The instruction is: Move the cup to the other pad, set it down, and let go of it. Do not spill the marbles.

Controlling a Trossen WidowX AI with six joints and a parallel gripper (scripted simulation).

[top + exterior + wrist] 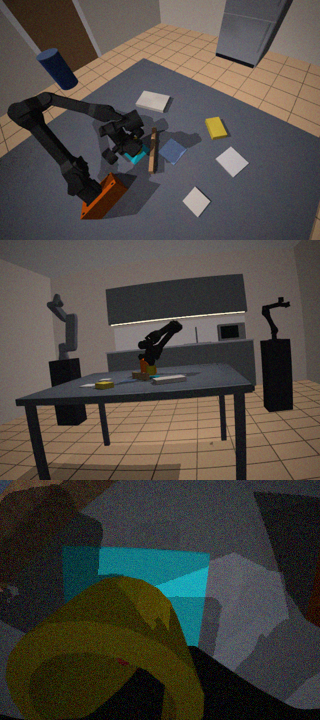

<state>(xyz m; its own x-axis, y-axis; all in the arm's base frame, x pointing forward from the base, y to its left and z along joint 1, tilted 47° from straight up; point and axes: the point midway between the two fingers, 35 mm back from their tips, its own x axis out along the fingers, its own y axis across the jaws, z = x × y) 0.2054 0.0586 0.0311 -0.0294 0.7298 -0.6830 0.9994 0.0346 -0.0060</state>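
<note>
The cyan pad lies 3 cm ahead of my gripper tip and 5 cm below it. Also, from my gripper tip: light blue pad 14 cm ahead, 14 cm to the right, 5 cm below; then yellow cup 2 cm ahead; then wooden stick 9 cm ahead, 7 cm to the right, 3 cm below.
</note>
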